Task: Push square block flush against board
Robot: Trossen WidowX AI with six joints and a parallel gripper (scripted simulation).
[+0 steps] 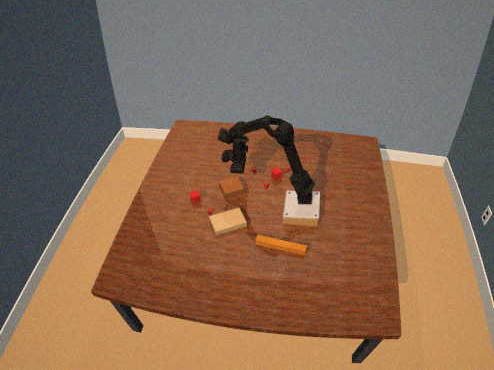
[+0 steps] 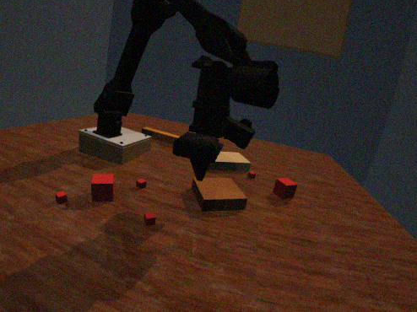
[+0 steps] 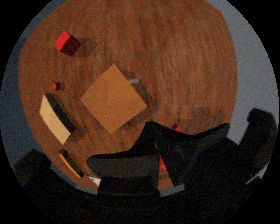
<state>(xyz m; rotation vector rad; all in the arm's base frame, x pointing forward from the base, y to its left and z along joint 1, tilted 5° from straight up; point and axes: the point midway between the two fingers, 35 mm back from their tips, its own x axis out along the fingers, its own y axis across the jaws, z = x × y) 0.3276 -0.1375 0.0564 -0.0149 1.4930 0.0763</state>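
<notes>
My gripper tip is now 3 cm short of the brown square block, 6 cm to the right of it and 5 cm above it. Round my gripper tip: pale tan flat board: 28 cm to the left, 5 cm below; then long orange board: 25 cm behind, 38 cm to the left, 5 cm below.
</notes>
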